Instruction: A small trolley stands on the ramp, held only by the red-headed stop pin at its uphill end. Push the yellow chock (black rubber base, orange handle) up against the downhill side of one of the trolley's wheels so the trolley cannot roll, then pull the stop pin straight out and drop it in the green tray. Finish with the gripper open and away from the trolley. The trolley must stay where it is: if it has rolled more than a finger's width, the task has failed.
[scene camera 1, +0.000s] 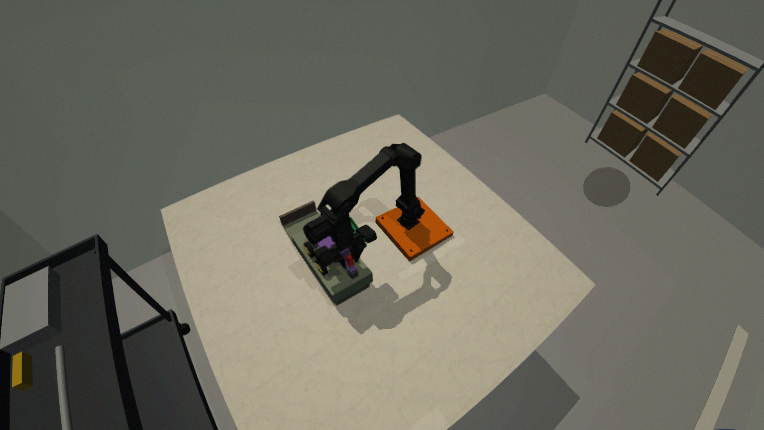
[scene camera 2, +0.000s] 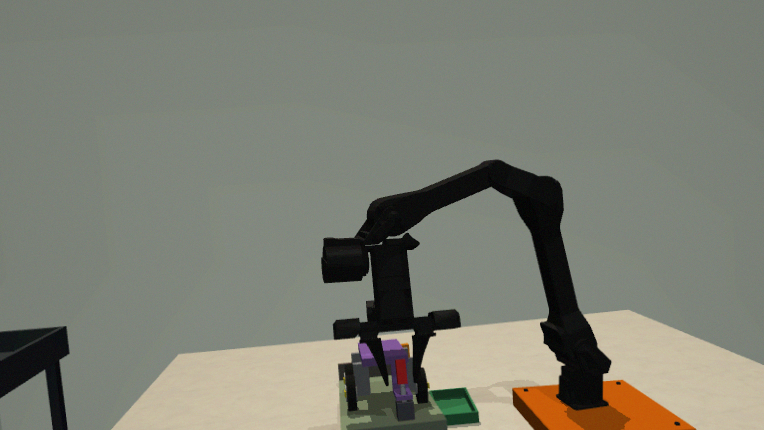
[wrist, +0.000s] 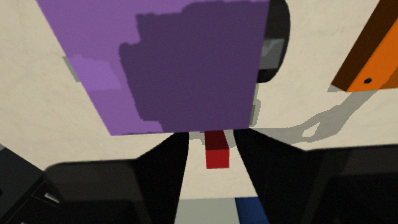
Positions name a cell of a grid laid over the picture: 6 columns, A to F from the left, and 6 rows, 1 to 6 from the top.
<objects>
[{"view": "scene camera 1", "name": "gripper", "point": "C4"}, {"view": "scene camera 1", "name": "grey-green ramp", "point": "C4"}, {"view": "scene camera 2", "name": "gripper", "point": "D6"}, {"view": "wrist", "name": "gripper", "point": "D4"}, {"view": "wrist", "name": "red-headed stop pin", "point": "D5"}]
</objects>
